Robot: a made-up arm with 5 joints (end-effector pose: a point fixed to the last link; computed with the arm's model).
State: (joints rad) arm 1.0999 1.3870 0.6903 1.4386 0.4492
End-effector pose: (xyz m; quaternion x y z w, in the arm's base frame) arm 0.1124 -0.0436 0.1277 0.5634 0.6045 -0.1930 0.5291
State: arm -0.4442 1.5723 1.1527 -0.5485 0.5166
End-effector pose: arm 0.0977 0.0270 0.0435 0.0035 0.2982 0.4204 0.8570
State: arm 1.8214 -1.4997 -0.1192 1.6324 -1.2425
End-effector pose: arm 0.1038 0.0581 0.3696 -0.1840 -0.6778 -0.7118 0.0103
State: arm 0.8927 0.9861 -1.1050 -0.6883 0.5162
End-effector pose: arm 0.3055 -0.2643 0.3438 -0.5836 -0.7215 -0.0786 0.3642
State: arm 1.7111 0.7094 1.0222 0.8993 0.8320
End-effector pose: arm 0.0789 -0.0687 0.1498 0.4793 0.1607 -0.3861 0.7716
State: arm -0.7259 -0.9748 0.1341 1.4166 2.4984
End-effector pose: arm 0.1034 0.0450 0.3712 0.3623 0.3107 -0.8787 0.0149
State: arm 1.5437 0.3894 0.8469 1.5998 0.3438
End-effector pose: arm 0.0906 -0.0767 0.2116 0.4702 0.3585 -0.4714 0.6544
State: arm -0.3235 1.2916 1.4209 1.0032 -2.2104
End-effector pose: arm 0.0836 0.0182 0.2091 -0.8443 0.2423 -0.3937 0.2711
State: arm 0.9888 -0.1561 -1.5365 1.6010 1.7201
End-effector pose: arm 0.1432 -0.0788 0.4940 -0.7175 -0.1761 0.2256 0.6351
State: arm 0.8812 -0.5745 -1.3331 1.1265 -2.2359
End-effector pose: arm 0.0760 0.0202 0.5329 -0.5959 0.7050 0.3846 0.0047
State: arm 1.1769 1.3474 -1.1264 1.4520 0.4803
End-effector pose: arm 0.1989 -0.2628 0.0951 0.0368 0.0354 -0.3636 0.9302
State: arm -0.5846 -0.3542 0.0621 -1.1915 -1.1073
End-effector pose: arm 0.1621 0.0753 0.4984 0.7638 -0.6440 -0.0123 0.0418
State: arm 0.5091 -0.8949 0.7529 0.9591 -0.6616
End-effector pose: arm 0.1576 -0.0302 0.2972 0.0370 -0.3662 -0.5324 0.7623
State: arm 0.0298 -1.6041 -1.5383 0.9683 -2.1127
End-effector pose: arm -0.2336 0.0235 0.3094 -0.8356 0.4620 -0.2642 0.1360
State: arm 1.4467 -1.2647 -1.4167 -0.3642 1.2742
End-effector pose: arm 0.0494 0.3142 0.3492 0.7199 0.1721 -0.0742 0.6683
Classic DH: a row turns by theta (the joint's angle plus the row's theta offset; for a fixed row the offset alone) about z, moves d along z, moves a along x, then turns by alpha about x. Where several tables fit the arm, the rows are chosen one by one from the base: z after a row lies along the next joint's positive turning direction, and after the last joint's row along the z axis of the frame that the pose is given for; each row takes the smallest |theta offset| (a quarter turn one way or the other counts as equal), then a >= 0, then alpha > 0; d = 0 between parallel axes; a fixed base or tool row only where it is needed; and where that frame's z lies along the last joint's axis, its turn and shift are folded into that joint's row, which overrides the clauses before.
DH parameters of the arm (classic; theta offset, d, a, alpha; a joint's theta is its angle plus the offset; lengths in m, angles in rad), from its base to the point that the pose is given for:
base (fixed): 0 0 0.0742 3.1416
joint 1: 0 -0.2062 0.0195 1.5708
joint 2: -1.327 0 0.1694 0
joint 3: 1.2887 0 0.1125 0
joint 4: -1.5326 0.0143 0 1.5708
joint 5: -0.0487 -0.0877 0 0

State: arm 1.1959 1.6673 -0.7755 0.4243 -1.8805
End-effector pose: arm 0.1883 -0.2509 -0.0200 0.0456 -0.1186 -0.9919 0.0082
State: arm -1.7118 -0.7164 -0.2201 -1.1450 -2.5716
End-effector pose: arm 0.0653 -0.0390 0.5266 -0.8011 -0.5425 -0.1109 0.2270
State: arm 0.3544 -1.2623 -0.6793 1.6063 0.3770
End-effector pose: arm -0.0021 0.0435 0.4272 -0.2729 -0.7682 -0.0076 0.5791
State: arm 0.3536 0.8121 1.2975 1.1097 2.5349
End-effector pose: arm 0.1031 0.0046 0.1977 0.7257 0.1103 0.5945 0.3283
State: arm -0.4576 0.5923 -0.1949 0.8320 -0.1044
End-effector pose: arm 0.3190 0.1365 0.1976 0.0511 -0.1621 0.1495 0.9741
